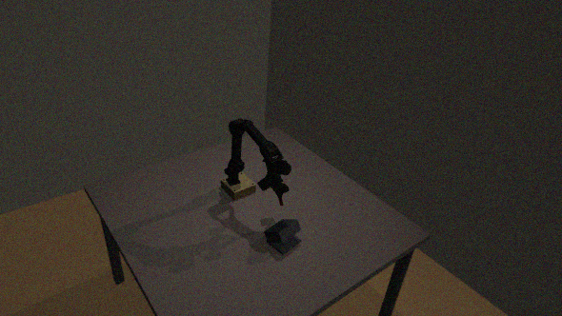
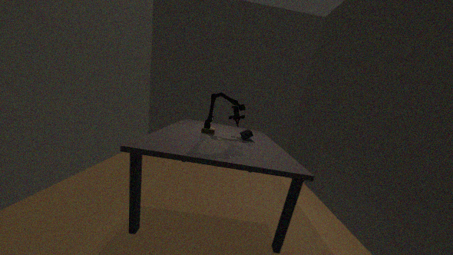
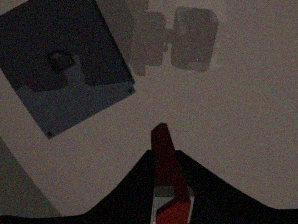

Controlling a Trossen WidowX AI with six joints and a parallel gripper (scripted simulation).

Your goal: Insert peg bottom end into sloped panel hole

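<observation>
Now: the sloped panel 130 mm ahead of my gripper tip, 40 mm to the right of it and 90 mm below it. Round my gripper tip: red peg 20 mm above.
</observation>
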